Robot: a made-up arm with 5 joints.
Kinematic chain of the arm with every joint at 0, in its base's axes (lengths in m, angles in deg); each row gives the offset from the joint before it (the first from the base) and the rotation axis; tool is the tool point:
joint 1: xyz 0 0 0.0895 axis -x
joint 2: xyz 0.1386 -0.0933 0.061 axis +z
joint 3: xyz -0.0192 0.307 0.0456 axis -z
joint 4: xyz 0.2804 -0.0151 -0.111 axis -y
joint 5: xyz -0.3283 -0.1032 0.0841 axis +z
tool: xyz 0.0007 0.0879 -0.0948
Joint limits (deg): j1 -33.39..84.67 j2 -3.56..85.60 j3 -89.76..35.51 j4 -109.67..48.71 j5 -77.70..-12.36
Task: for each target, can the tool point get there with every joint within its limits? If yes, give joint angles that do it. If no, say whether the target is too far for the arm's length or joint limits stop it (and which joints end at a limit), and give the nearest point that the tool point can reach.
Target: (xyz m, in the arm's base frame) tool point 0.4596 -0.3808 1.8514
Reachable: no: too far | nearest point 0.3332 0.2348 0.6047 | short by 1.396 m
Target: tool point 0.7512 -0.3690 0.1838
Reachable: no: joint limits stop it (at a limit: joint 1, joint 2, joint 4, joint 5) | nearest point 0.4365 -0.1717 0.3236 | short by 0.397 m
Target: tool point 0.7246 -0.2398 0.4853
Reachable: no: joint limits stop it (at a limit: joint 1, joint 2, joint 4, joint 5) | nearest point 0.4947 -0.0805 0.3838 | short by 0.298 m
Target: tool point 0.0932 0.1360 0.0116
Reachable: yes | joints 40.88 13.88 -12.08 -9.95 -49.89
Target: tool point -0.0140 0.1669 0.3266
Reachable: yes | joints -22.14 32.62 -78.73 -40.09 -47.60
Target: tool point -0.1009 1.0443 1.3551
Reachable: no: too far | nearest point 0.0353 0.4128 0.5897 | short by 1.002 m
